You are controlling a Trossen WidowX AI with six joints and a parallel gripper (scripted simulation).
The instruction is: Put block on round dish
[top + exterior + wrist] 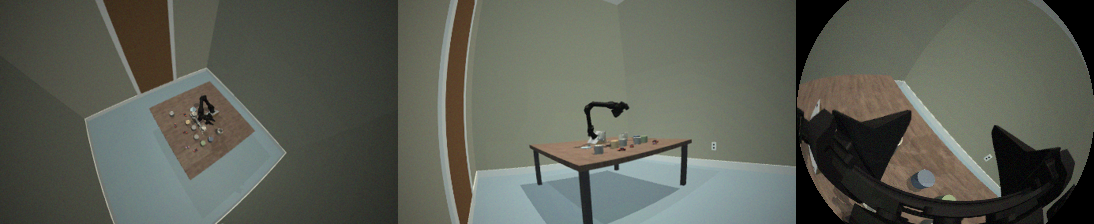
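Right now the pale green block is 7 cm ahead of my gripper tip, 10 cm to the right of it and 30 cm below it. The rest, counted from my gripper tip: round dish (1 cm ahead, 48 cm to the right, 34 cm below).
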